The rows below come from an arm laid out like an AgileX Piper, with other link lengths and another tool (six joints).
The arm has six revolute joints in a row. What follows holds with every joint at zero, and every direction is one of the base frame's.
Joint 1 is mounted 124.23 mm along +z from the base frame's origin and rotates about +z.
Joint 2 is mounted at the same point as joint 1 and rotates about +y.
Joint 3 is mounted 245.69 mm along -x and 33.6 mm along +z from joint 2 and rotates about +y.
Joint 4 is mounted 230.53 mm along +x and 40.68 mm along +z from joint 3 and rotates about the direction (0.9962, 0, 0.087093).
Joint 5 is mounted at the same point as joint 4 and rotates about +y.
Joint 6 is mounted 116.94 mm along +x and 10.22 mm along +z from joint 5 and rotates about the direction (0.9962, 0, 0.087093).
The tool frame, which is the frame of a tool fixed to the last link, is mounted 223.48 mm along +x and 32 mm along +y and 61.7 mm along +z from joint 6; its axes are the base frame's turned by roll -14.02, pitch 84.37 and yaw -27.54 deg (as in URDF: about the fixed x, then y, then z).
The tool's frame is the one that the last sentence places.
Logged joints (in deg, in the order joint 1, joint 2, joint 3, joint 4, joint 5, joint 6), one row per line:
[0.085 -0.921 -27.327 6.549 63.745 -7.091]
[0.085 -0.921 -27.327 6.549 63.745 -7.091]
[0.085 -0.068 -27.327 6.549 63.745 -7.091]
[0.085 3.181 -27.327 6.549 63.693 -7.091]
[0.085 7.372 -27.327 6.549 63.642 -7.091]
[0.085 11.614 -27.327 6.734 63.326 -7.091]
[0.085 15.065 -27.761 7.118 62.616 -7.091]
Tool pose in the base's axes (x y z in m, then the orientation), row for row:
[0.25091 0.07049 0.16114 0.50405 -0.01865 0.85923 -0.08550]
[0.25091 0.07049 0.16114 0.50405 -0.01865 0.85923 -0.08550]
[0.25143 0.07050 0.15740 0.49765 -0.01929 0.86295 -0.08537]
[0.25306 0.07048 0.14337 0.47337 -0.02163 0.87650 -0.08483]
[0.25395 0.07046 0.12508 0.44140 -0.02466 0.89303 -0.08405]
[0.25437 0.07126 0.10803 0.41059 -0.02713 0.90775 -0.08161]
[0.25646 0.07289 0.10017 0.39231 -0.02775 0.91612 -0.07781]
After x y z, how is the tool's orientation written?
As a quaternion, w x y z.
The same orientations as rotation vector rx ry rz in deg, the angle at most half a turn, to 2 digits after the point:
[-2.58 118.85 -11.83]
[-2.58 118.85 -11.83]
[-2.68 119.70 -11.84]
[-3.03 122.88 -11.89]
[-3.51 127.00 -11.95]
[-3.91 130.93 -11.77]
[-4.04 133.26 -11.32]

